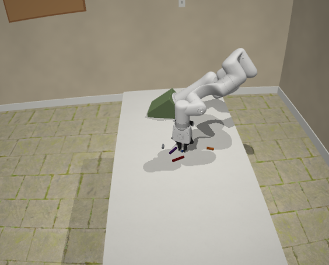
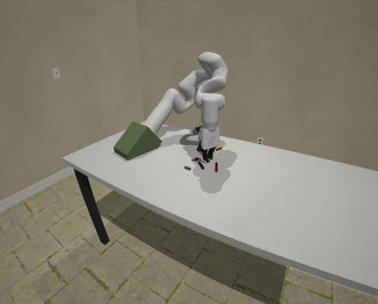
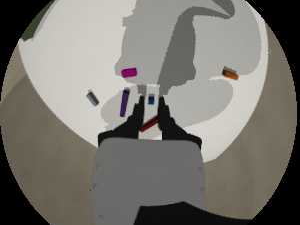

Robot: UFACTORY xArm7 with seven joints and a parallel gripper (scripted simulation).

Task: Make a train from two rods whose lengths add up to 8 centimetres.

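The blue rod lies 30 mm below my hand. The rest, counted from my hand: red rod: 70 mm ahead, 20 mm to the right, 30 mm below; magenta rod: 60 mm behind, 20 mm to the right, 30 mm below; purple rod: 50 mm to the right, 30 mm below.
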